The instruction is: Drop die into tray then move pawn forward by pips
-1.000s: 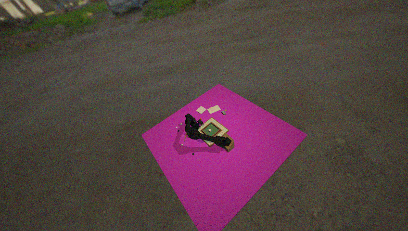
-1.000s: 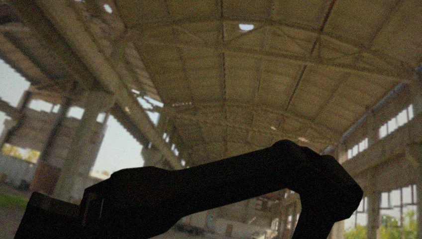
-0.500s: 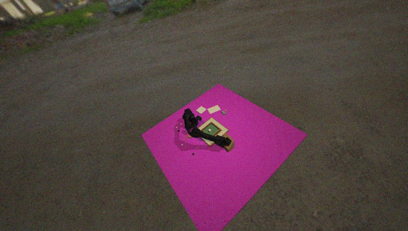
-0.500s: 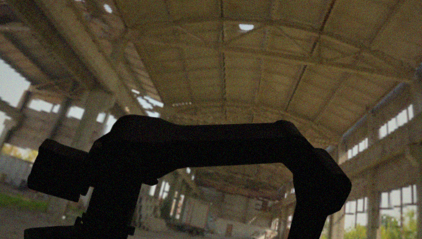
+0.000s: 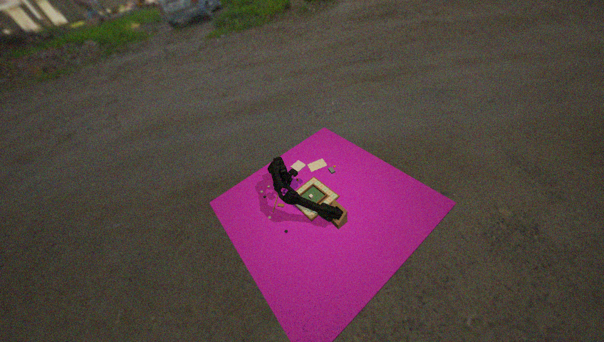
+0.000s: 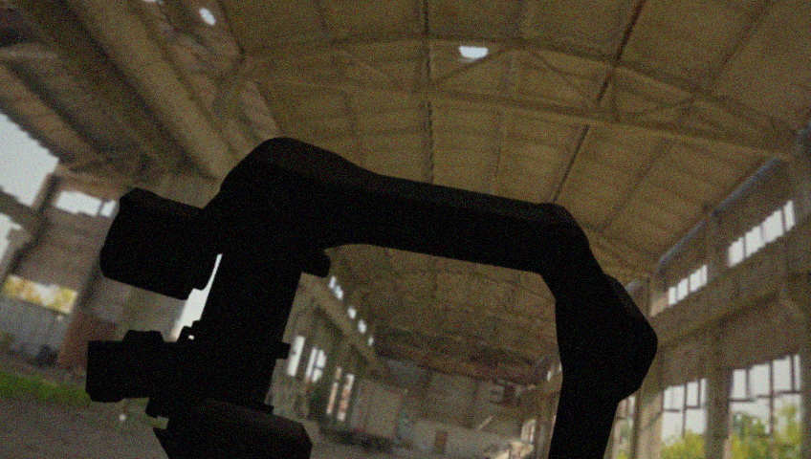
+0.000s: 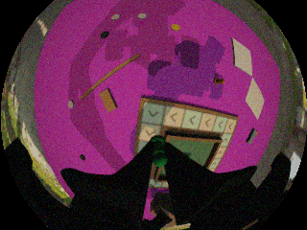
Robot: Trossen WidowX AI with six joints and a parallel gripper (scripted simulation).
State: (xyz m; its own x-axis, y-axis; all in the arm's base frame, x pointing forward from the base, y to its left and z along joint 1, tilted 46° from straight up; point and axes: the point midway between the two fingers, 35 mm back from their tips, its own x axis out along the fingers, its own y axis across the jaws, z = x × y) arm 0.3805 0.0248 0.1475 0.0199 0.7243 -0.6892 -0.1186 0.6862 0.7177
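The white die lies 11 cm behind my gripper tip, 10 cm to the right of it and 12 cm below it. The rest, counted from my gripper tip: dice tray: 11 cm behind, 12 cm to the right, 14 cm below; small green piece: 1 cm above; thin stick: 5 cm ahead, 12 cm to the left, 14 cm below.
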